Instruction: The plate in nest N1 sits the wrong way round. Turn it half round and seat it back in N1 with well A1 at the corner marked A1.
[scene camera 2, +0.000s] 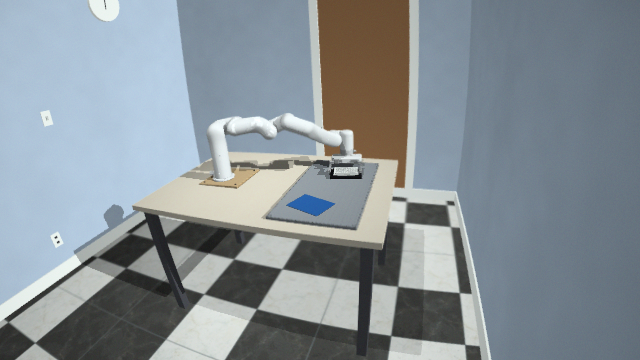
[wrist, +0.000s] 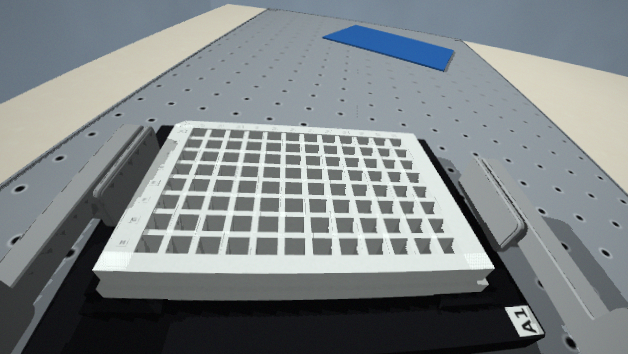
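Observation:
The white well plate (scene camera 2: 346, 171) (wrist: 295, 263) sits in the black nest (scene camera 2: 345, 177) (wrist: 300, 325). In the wrist view its row letters run down the left side, with A at the far left corner and H at the near left. The nest's A1 label (wrist: 522, 320) is at the near right corner, diagonally opposite. My gripper (scene camera 2: 346, 170) (wrist: 310, 190) is open and empty. Its two finger pads stand on either side of the plate, one beyond each short side, with a gap on both sides.
A grey perforated board (scene camera 2: 345, 200) (wrist: 280, 105) lies on the beige table (scene camera 2: 240, 200) (wrist: 565, 90) and carries the nest. A flat blue rectangle (scene camera 2: 310, 205) (wrist: 392, 47) lies on the board, away from the nest. The arm's wooden base plate (scene camera 2: 245, 178) is on the table at the left in the scene view.

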